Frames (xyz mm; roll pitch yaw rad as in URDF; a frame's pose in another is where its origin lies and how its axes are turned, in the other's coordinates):
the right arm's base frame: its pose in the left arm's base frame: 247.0 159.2 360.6 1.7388 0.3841 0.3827
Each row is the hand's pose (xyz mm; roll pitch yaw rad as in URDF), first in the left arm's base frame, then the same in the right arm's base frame.
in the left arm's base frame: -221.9 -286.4 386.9 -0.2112 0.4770 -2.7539
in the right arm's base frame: -567.4 -158.3 268.5 1.4674 -0.1316 -2.2880
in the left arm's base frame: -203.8 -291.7 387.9 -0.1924 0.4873 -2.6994
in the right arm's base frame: -554.1 -150.0 278.9 1.4601 -0.1806 -2.2822
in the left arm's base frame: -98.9 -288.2 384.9 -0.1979 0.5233 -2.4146
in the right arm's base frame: -461.5 -110.3 308.6 1.3052 -0.4299 -2.2467
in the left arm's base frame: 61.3 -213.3 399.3 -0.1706 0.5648 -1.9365
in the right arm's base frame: -303.2 -33.5 285.8 0.9809 -0.8172 -2.0780
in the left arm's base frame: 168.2 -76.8 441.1 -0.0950 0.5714 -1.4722
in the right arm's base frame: -179.6 45.7 184.5 0.4102 -1.1077 -1.6065
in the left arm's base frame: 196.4 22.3 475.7 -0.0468 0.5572 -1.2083
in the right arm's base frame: -134.0 87.1 94.9 -0.1558 -1.1673 -1.0881
